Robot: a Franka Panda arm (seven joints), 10 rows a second.
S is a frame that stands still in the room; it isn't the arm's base.
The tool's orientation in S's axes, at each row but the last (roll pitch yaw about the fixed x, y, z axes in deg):
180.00, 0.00, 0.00
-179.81, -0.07, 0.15
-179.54, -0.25, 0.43
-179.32, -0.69, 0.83
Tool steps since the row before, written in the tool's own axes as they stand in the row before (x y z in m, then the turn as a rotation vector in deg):
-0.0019, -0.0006, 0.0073, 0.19, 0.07, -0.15
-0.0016, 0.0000, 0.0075, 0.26, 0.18, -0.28
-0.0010, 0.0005, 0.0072, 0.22, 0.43, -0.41
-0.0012, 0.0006, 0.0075, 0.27, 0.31, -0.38
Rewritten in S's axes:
-0.0019, 0.0006, -0.0073, 0.19, -0.07, 0.15
-0.0016, 0.0000, -0.0075, 0.26, -0.18, 0.28
-0.0010, -0.0004, -0.0072, 0.22, -0.43, 0.41
-0.0011, -0.0005, -0.0075, 0.27, -0.31, 0.38

